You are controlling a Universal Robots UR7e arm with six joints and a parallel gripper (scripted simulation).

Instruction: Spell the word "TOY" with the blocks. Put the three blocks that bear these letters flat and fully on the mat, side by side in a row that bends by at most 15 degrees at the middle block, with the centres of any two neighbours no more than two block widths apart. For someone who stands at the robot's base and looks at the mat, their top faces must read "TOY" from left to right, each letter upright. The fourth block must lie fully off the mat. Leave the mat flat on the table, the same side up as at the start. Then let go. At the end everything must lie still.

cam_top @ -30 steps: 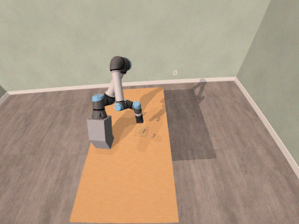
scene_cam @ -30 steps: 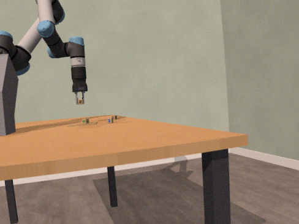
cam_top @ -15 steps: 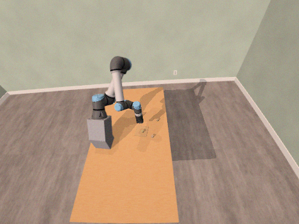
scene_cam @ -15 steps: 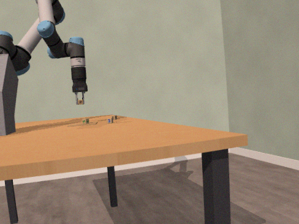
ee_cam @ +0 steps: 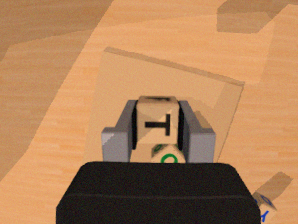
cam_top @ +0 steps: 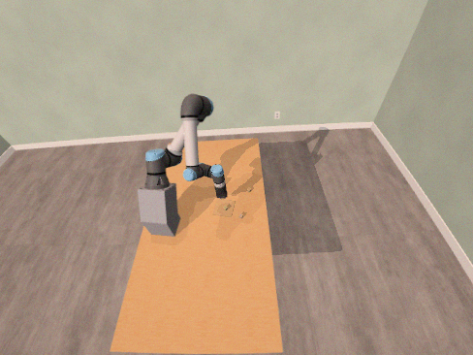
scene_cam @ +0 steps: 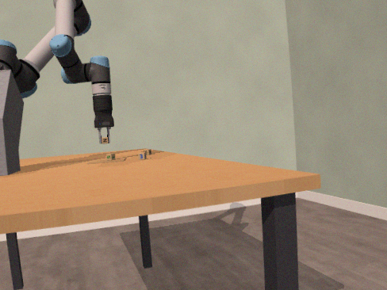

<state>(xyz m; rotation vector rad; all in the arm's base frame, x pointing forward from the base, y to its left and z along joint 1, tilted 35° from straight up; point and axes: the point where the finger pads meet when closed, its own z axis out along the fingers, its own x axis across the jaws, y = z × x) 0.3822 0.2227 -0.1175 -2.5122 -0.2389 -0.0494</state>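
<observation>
Now: hand 90 mm above the tan mat, 40 mm to the left of it and 10 mm short of it. Also, from my hand: O block 70 mm below, 50 mm to the right, 20 mm ahead; then Y block 140 mm ahead, 100 mm to the right, 70 mm below; then T block 10 mm below.
</observation>
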